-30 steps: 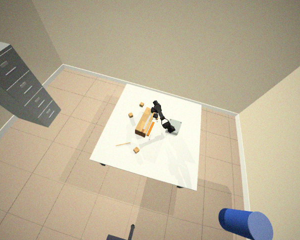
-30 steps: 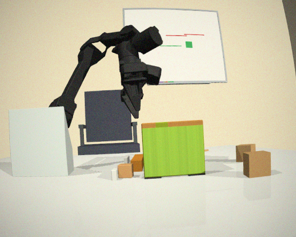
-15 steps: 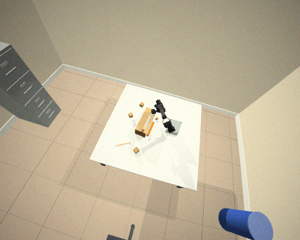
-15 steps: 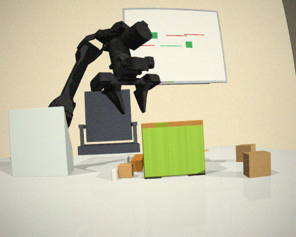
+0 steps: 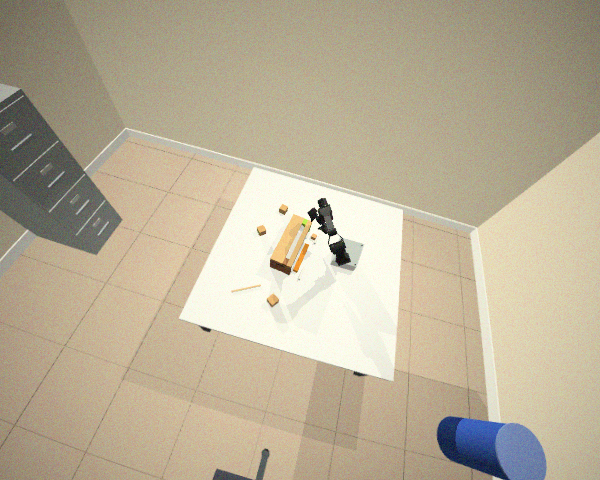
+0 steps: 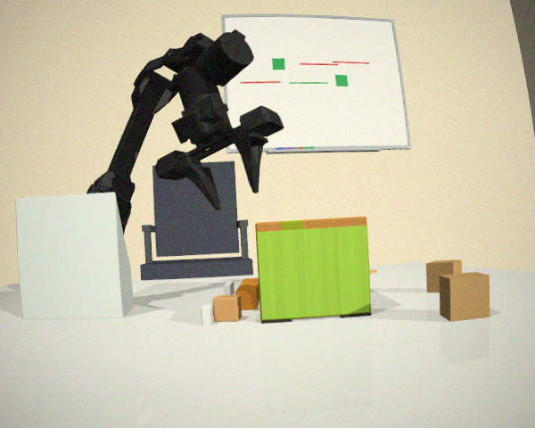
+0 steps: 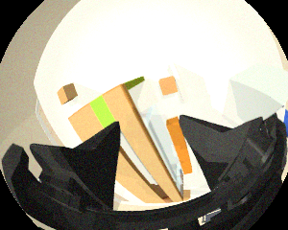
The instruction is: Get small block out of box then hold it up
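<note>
My gripper tip is now 15 cm above the small tan block and 2 cm past it. From my gripper tip the other things lie so: box (15 cm to the left, 10 cm below, 7 cm ahead); thin stick (52 cm to the left, 28 cm ahead, 16 cm below); orange bar (19 cm to the left, 15 cm below, 2 cm ahead).
</note>
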